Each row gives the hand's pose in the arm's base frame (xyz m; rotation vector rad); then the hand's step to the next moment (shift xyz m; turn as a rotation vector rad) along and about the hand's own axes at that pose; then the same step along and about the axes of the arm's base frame.
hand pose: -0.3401 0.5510 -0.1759 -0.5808 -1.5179 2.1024
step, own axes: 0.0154 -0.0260 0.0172 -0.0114 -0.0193 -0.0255
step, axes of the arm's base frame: -0.0190 0.0034 0.0289 0.0267 0.0175 0.0116
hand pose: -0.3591 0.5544 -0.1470 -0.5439 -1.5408 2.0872
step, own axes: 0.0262 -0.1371 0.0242 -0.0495 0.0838 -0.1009
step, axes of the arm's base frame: -0.0149 0.0308 0.1375 0.0858 0.0270 -0.1075
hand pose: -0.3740 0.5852 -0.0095 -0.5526 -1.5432 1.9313
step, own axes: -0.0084 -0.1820 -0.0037 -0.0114 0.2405 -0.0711
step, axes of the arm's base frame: 0.0439 0.0233 0.1753 0.0080 0.0087 -0.2508
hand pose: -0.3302 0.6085 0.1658 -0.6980 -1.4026 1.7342
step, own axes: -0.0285 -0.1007 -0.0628 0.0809 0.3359 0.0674
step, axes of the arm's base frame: 0.0895 0.0184 0.0810 -0.1759 0.0034 -0.3049
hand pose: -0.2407 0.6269 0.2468 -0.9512 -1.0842 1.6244
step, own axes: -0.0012 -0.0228 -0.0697 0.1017 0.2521 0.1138
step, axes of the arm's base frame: 0.0710 0.0184 0.0001 -0.2013 0.0278 -0.2134
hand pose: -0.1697 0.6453 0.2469 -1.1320 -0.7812 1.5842
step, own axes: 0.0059 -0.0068 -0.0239 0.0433 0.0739 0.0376
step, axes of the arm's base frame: 0.0243 0.0066 -0.0041 -0.0639 0.0212 -0.0650
